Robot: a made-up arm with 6 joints.
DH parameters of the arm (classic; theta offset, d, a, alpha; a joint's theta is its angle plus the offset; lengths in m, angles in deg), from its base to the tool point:
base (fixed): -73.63 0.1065 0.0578 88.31
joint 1: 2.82 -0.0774 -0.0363 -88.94
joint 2: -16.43 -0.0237 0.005 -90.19
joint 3: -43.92 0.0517 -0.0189 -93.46
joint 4: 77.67 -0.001 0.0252 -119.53
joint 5: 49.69 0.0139 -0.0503 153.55
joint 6: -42 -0.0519 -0.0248 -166.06
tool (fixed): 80.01 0.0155 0 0
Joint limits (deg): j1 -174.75..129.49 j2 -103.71..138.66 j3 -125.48..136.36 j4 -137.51..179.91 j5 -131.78..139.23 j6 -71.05..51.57
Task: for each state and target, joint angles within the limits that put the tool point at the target. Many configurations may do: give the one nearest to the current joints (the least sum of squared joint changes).
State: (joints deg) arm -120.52 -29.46 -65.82 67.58 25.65 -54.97
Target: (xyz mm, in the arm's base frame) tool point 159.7 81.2 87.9
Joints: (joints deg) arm -125.60 -23.82 -64.07 83.98 14.07 -62.22
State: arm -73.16 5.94 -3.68 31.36 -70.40 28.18
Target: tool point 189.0 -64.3 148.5
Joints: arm -62.09 -31.86 39.75 26.80 -92.87 44.77
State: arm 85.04 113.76 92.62 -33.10 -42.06 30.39
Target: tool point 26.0 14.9 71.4
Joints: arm 85.71 119.71 84.36 -51.90 -27.89 24.38
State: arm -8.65 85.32 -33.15 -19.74 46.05 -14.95
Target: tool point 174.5 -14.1 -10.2
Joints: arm 9.06 81.63 -82.48 3.15 40.86 -1.99
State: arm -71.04 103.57 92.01 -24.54 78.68 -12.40
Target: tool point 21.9 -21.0 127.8
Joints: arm -47.09 50.40 67.57 -45.66 55.59 -26.24
